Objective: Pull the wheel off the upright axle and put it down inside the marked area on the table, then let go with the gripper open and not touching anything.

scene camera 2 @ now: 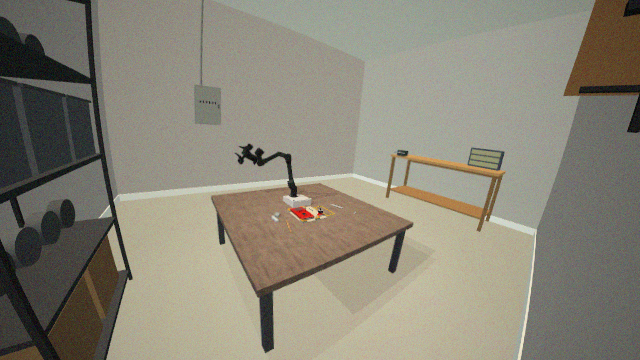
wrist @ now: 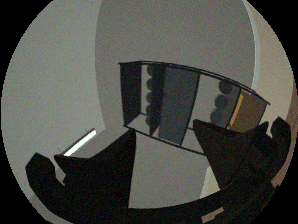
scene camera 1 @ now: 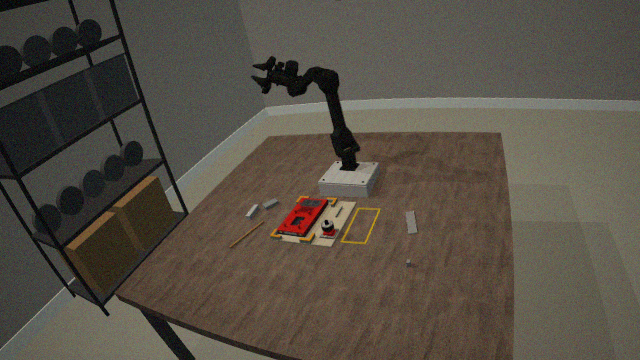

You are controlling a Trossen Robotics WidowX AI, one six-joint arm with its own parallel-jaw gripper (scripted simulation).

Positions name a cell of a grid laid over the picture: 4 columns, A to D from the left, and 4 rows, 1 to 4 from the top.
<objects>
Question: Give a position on a red block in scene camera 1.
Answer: B3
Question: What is my gripper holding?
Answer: Nothing.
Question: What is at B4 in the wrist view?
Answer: My gripper.
</objects>
